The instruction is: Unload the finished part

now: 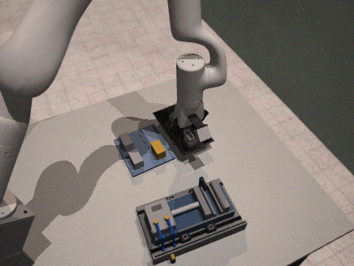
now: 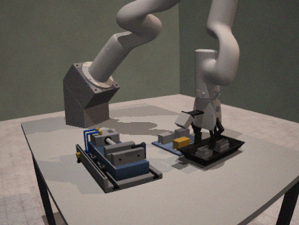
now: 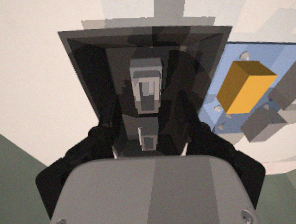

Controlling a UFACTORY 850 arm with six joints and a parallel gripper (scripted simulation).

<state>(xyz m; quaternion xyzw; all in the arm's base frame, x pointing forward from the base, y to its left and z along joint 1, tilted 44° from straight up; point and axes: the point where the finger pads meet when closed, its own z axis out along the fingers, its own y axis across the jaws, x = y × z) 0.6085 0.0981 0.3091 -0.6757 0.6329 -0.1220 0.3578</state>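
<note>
Now: the orange block 120 mm behind my hand, 20 mm to the right of it and 40 mm below it. Also, from my hand: blue plate (170 mm behind, 20 mm to the left, 70 mm below); then blue vise (90 mm behind, 300 mm to the right, 30 mm below).
</note>
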